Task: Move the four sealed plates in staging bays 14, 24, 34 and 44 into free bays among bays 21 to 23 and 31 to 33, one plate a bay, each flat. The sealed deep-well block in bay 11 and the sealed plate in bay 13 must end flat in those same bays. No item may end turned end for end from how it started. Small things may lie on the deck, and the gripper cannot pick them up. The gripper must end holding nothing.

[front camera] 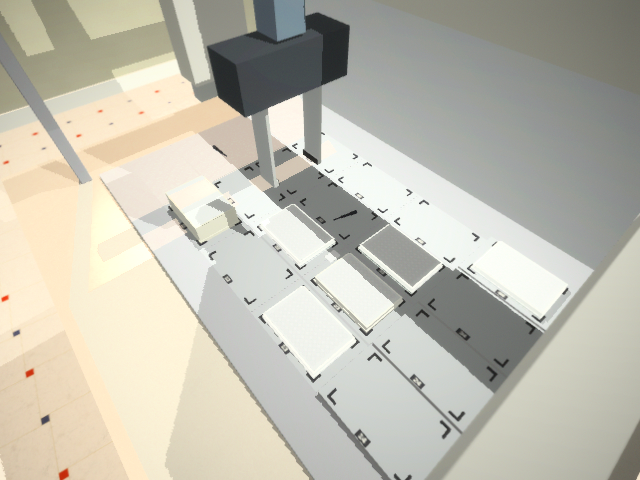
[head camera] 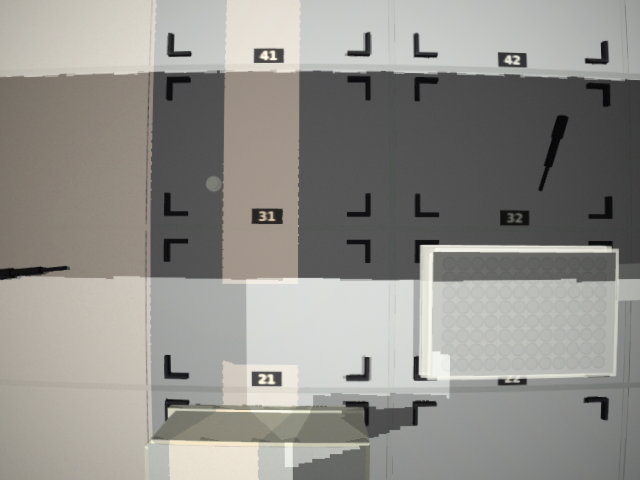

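Seen in the pictures: gripper, fingertip midpoint: (front camera: 291, 169); robot's base, origin of the base link: (front camera: 170, 207).
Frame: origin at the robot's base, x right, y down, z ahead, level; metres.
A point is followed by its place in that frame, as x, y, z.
Observation:
My gripper (front camera: 293, 171) {-0.150, -0.160, 0.228} is open and empty above the deck near bays 21 and 31; it does not show in the head view. The deep-well block (front camera: 204, 209) {-0.038, -0.042, 0.094} (head camera: 261, 428) {-0.084, -0.027, 0.065} stands in bay 11. One plate (front camera: 309, 330) {-0.039, -0.014, 0.400} lies flat in bay 13. Another plate (front camera: 298, 235) {-0.145, -0.014, 0.240} (head camera: 522, 315) {-0.149, -0.014, 0.226} lies flat in bay 22, one plate (front camera: 356, 291) {-0.142, -0.014, 0.397} in bay 23 and one plate (front camera: 400, 257) {-0.250, -0.014, 0.398} in bay 33. A white plate (front camera: 519, 279) {-0.354, -0.029, 0.561} lies in bay 44. Bays 14, 24 and 34 hold no plate, nor do bays 21, 31 and 32.
A dark slim tool (front camera: 345, 214) {-0.255, -0.006, 0.252} (head camera: 554, 152) {-0.254, -0.005, 0.253} lies in bay 32. A second dark tool (front camera: 219, 150) {-0.173, -0.005, -0.097} (head camera: 33, 271) {-0.174, -0.005, -0.091} lies left of the numbered bays. A small pale disc (head camera: 213, 183) {-0.232, -0.004, 0.030} shows in bay 31. A small light piece (front camera: 331, 256) {-0.166, -0.001, 0.310} (head camera: 629, 289) {-0.163, -0.001, 0.310} lies between bays 22 and 23.

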